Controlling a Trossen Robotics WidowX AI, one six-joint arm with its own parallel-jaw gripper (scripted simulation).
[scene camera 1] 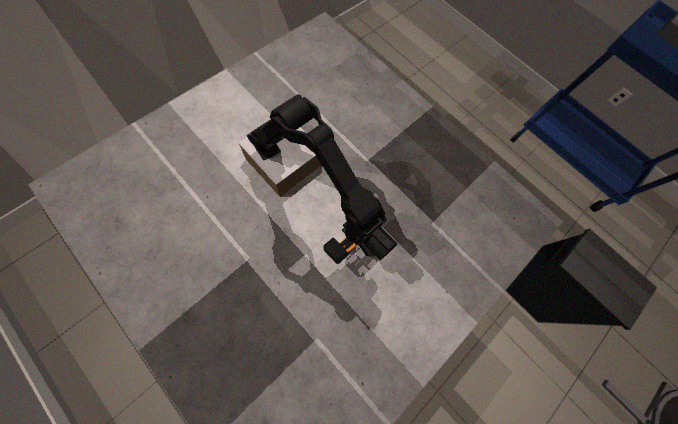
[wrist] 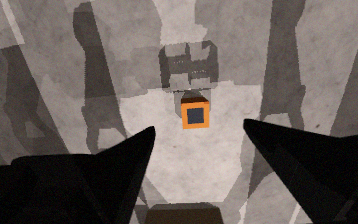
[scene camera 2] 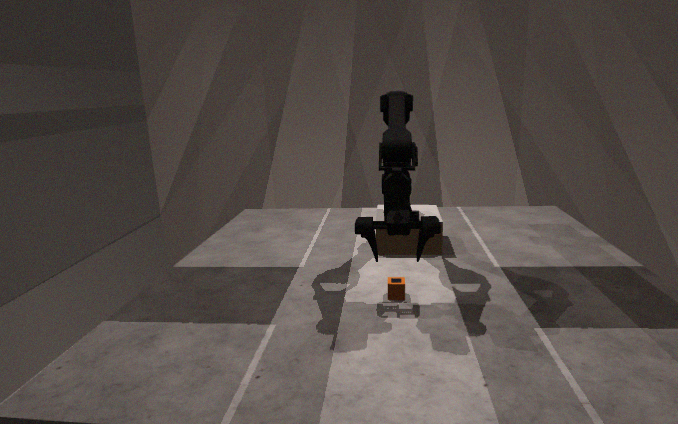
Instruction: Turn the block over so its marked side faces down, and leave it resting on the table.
Labels:
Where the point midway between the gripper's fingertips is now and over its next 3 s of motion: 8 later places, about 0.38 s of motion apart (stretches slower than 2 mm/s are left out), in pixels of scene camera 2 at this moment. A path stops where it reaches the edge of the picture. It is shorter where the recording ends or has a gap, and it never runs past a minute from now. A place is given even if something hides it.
My gripper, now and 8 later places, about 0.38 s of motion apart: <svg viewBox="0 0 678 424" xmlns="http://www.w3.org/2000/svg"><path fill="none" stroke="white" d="M397 261L397 272L396 277L396 284L396 286L396 285L396 276L396 281L396 282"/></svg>

